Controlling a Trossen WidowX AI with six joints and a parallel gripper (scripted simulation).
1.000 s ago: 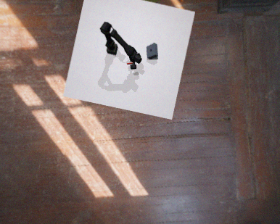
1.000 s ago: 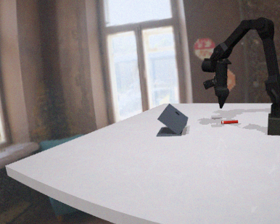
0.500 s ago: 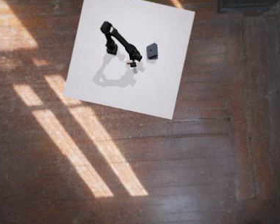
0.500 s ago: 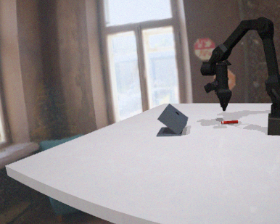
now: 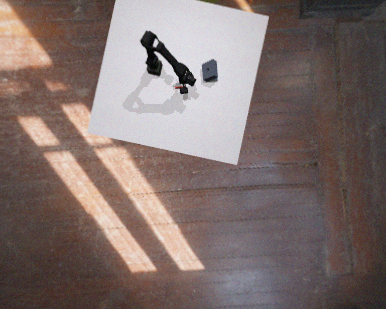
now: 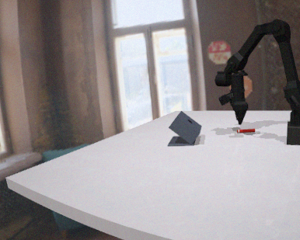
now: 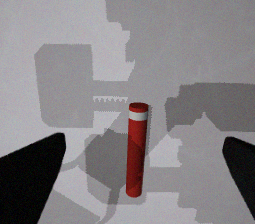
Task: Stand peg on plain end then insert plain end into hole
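My gripper tip is 40 mm above the peg, 10 mm to the left of it and 10 mm past it. The rest, counted from my gripper tip: panel: 190 mm to the left, 150 mm ahead, 10 mm above.
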